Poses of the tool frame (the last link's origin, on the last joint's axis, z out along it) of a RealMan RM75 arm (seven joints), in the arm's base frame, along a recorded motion.
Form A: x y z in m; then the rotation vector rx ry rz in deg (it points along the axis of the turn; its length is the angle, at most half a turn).
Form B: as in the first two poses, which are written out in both.
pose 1, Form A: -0.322, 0.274, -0.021, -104.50, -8.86, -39.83
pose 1, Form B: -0.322, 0.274, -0.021, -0.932, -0.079, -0.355, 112.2
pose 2, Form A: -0.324, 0.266, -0.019, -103.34, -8.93, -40.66
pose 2, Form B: -0.324, 0.266, -0.019, -0.928, -0.080, -0.365, 111.4
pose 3, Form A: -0.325, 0.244, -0.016, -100.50, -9.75, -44.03
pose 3, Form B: -0.325, 0.244, -0.016, -0.912, -0.089, -0.400, 110.2
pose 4, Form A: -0.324, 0.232, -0.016, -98.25, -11.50, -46.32
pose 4, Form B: -0.324, 0.232, -0.016, -0.899, -0.105, -0.424, 109.2
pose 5, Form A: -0.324, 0.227, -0.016, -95.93, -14.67, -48.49
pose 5, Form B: -0.324, 0.227, -0.016, -0.884, -0.135, -0.447, 108.5
